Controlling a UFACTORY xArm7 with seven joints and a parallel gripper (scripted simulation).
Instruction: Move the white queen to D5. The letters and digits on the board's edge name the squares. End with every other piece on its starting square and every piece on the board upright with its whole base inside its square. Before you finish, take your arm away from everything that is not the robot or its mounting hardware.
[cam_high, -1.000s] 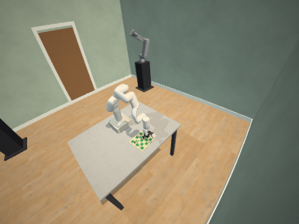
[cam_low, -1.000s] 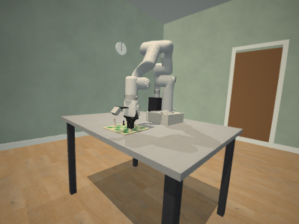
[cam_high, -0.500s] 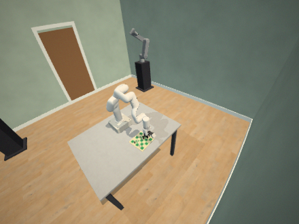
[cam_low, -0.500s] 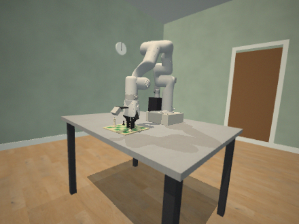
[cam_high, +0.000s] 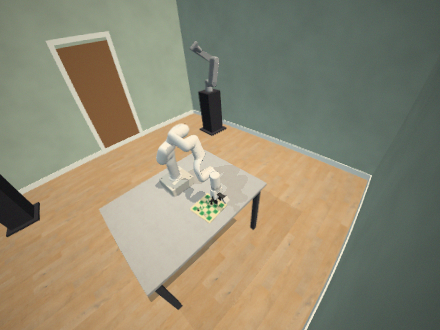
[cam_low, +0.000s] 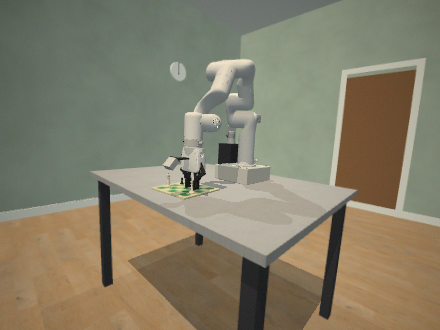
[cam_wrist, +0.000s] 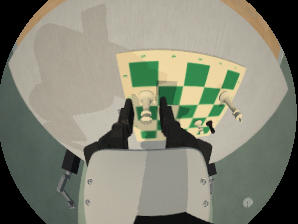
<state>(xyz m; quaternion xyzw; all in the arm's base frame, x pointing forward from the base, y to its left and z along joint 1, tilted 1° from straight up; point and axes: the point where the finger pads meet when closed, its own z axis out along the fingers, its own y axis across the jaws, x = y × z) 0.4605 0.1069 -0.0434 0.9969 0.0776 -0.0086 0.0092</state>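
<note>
The white chess piece lies 10 mm below my hand. The rest, counted from my hand: chessboard (80 mm to the right, 40 mm below, 30 mm behind); then black piece (160 mm to the right, 60 mm behind, 30 mm below).
</note>
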